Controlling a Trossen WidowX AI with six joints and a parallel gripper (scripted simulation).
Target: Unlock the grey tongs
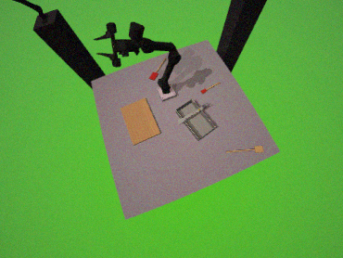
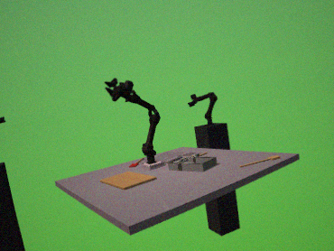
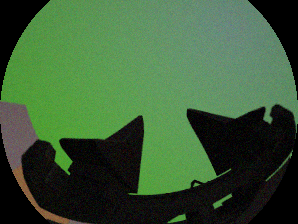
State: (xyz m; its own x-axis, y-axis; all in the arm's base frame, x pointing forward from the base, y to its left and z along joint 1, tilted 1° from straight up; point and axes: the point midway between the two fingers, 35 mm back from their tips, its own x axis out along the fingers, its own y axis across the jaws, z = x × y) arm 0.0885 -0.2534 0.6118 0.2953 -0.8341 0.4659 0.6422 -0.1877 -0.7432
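Now: the yellow lock piece 600 mm below my gripper tip, 510 mm to the left of it and 150 mm ahead of it. From my gripper tip the other things lie so: roasting tin 630 mm below, 460 mm to the left, 210 mm ahead; wooden board 650 mm below, 110 mm ahead, 10 mm to the left.
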